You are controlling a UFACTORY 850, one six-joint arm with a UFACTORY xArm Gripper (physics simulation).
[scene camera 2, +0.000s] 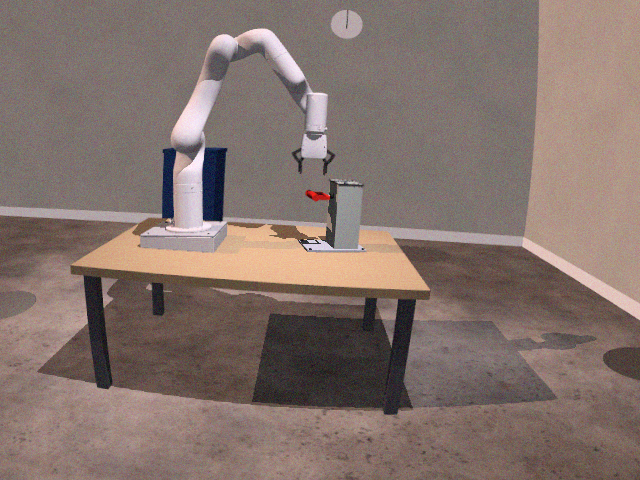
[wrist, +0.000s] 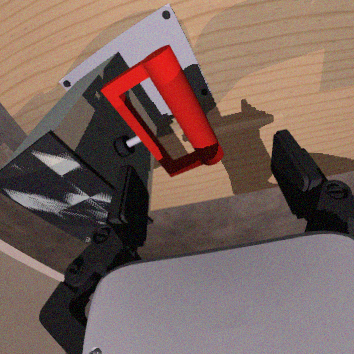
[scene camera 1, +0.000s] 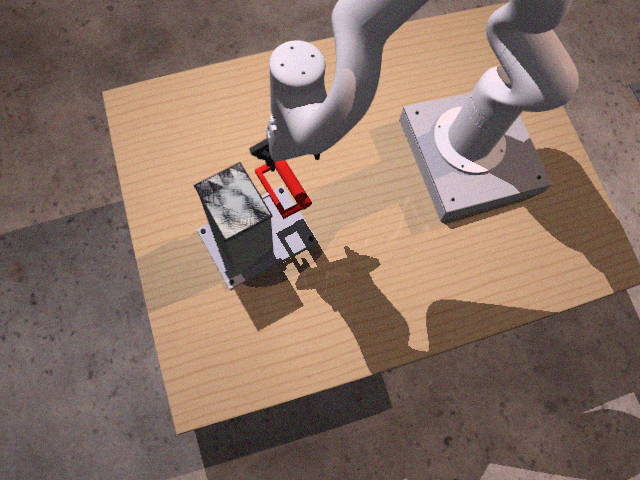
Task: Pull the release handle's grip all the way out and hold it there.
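The release handle is a red rectangular frame with a thick round grip [scene camera 1: 289, 180] [scene camera 2: 312, 195] [wrist: 182, 100] on its outer side. It sticks out sideways from a tall grey-green box [scene camera 1: 248, 253] [scene camera 2: 347, 217] [wrist: 60, 185]. In the wrist view a short pale rod [wrist: 134, 141] joins the frame to a black collar on the box's face. My gripper [scene camera 1: 294, 162] [scene camera 2: 312, 172] [wrist: 203, 164] is open and empty, pointing down, with its fingertips a little above the handle's height. In the wrist view the grip lies ahead of the fingers, nearer the left one, at a slant to them.
The box stands on a light base plate [scene camera 1: 214, 253] [scene camera 2: 317, 248] [wrist: 140, 50] bolted to the wooden table [scene camera 1: 206, 372] [scene camera 2: 248, 268]. The box top is close to the left finger in the wrist view. The robot's base block [scene camera 1: 423, 170] [scene camera 2: 178, 240] stands across the table. A blue cabinet [scene camera 2: 214, 180] stands behind.
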